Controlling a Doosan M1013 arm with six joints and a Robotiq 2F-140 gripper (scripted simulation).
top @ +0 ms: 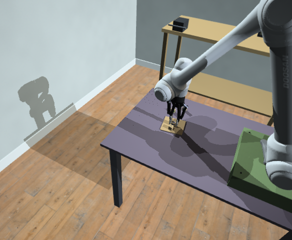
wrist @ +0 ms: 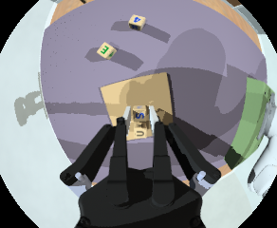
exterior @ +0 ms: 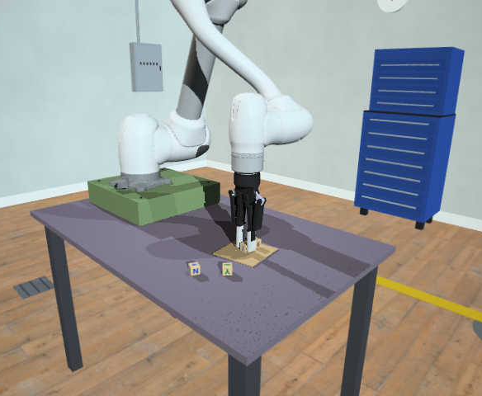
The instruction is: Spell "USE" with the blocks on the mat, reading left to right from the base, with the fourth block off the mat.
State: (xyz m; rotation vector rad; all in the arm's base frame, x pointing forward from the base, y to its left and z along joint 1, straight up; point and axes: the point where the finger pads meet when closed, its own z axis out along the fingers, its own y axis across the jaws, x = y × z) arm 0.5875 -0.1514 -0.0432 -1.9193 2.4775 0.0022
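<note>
Now: hand 190 mm to the left of the block, 50 mm past it and 30 mm above it.
</note>
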